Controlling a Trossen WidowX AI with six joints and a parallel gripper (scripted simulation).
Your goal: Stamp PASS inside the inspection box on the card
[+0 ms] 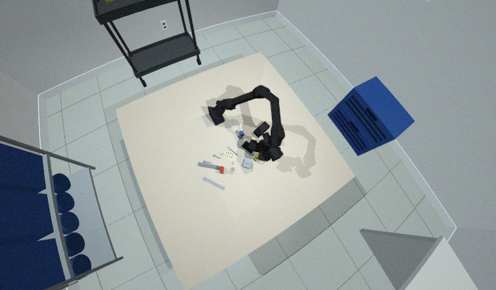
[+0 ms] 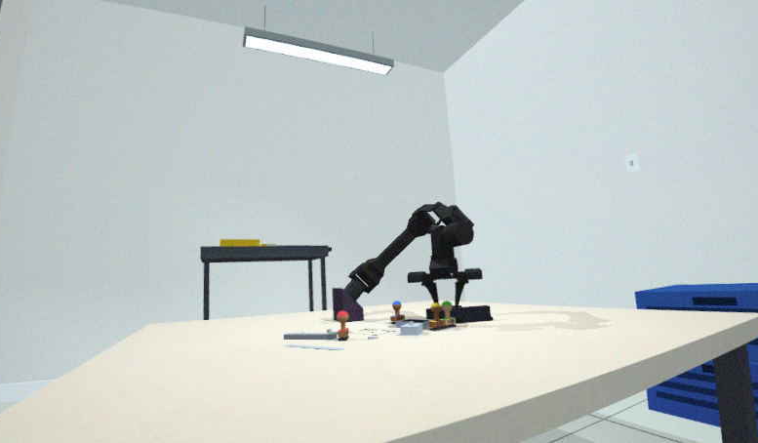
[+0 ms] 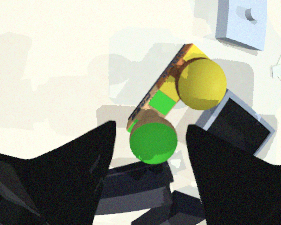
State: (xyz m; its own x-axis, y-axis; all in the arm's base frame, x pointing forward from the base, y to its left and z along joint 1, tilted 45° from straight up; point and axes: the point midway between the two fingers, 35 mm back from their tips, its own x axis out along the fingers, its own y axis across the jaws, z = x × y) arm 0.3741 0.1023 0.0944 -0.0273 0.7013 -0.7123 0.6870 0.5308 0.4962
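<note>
Right now my gripper tip is 1 cm short of the yellow-knobbed stamp, 4 cm to the left of it and 2 cm above it. The rest, counted from my gripper tip: blue-knobbed stamp (18 cm behind, 5 cm to the right, 3 cm below); ink pad (8 cm behind, 5 cm to the right, 4 cm below); small grey block (1 cm ahead, 11 cm to the right, 3 cm below).
</note>
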